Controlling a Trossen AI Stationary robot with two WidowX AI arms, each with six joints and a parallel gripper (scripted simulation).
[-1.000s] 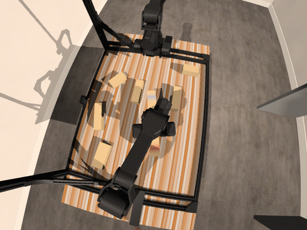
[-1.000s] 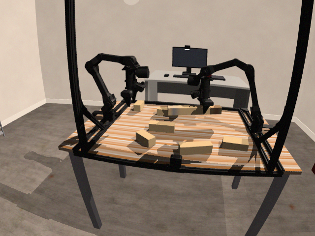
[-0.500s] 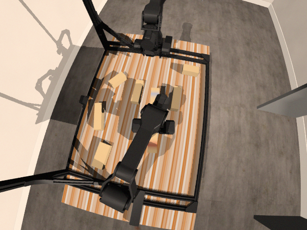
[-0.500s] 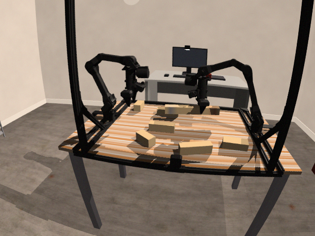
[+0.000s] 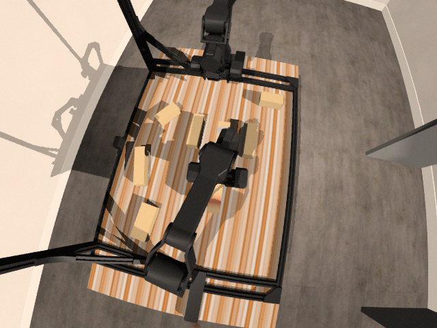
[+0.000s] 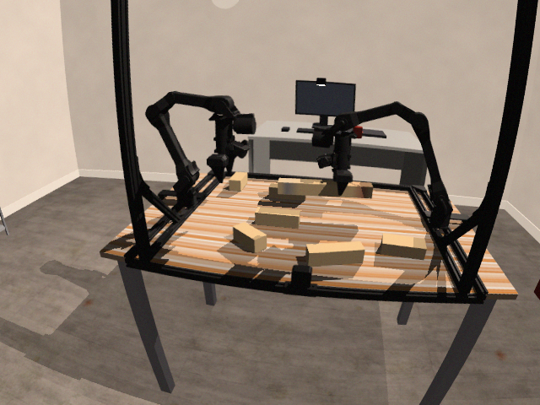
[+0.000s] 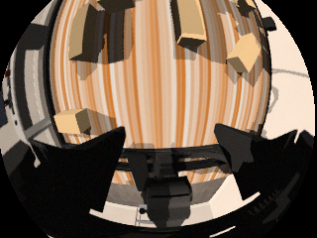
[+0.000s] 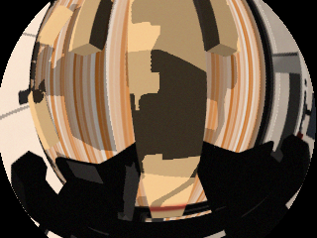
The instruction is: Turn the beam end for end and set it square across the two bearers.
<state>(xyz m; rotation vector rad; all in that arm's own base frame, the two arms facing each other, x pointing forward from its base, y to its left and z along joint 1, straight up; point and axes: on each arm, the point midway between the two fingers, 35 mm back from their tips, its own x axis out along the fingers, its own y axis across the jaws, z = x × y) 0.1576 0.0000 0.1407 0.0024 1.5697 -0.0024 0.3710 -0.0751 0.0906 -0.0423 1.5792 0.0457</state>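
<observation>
The beam is 50 mm to the left of my right hand and 20 mm below it.
</observation>
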